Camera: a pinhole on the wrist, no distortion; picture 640 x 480 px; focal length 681.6 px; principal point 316.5 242.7 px. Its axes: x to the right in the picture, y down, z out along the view. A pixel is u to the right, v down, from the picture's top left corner.
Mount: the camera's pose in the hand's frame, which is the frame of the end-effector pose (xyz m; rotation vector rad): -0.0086 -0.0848 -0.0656 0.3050 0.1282 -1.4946
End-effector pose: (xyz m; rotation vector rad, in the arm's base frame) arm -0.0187 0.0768 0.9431 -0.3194 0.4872 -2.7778
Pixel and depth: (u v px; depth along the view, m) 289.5 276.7 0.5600
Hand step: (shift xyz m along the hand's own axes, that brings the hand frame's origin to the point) -0.0404 -0.2177 0.4787
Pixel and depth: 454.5 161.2 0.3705
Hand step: -0.0849 -0.2617 0.2627
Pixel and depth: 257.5 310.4 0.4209
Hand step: -0.0134 -0.1647 0.3513
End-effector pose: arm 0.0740 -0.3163 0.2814 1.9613 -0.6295 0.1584
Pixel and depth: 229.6 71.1 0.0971
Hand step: -0.0438 -0.1010 0.0275
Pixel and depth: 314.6 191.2 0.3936
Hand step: -0.0787 -0.1944 0.3071
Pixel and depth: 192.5 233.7 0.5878
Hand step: -0.0852 -0.1457 0.5238
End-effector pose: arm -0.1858 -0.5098 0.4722 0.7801 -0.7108 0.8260
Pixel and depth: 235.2 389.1 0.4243
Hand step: 0.0341 -0.1498 0.3643
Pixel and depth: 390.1 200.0 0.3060
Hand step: -0.0566 -0.2023 0.2154
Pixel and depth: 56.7 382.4 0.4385
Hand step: 0.0223 -0.0419 0.4093
